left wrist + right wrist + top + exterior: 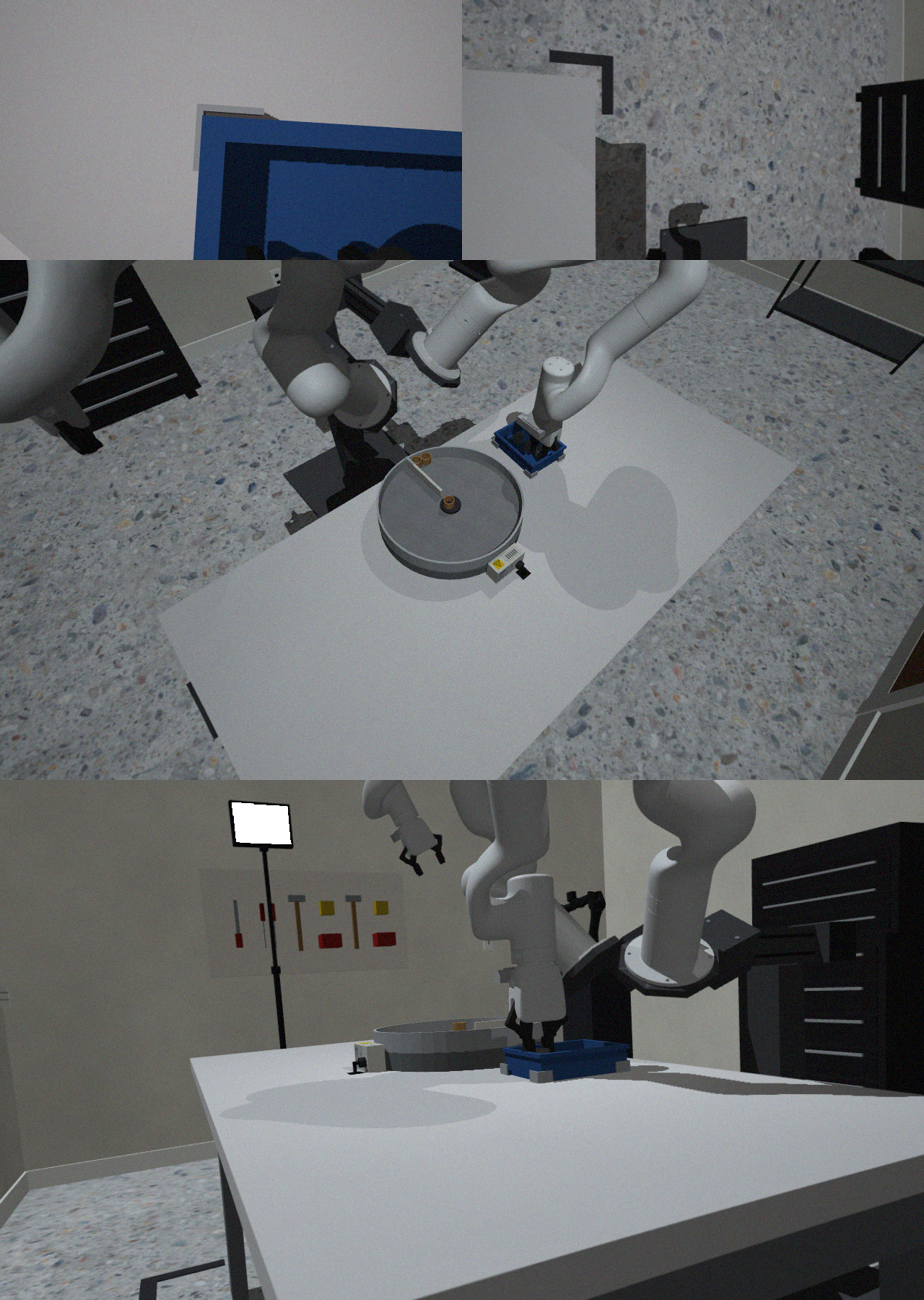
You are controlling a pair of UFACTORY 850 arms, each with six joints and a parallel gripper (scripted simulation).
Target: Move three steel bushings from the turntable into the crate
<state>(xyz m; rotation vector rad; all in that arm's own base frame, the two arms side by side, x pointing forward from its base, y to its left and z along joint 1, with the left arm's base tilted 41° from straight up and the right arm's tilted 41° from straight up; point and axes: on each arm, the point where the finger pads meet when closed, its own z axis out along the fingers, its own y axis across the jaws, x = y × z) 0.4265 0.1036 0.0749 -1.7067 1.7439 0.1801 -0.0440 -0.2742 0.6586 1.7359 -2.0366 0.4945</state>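
Note:
Now: the blue crate 50 mm behind my left hand, 30 mm below it and 10 mm to the left of it.

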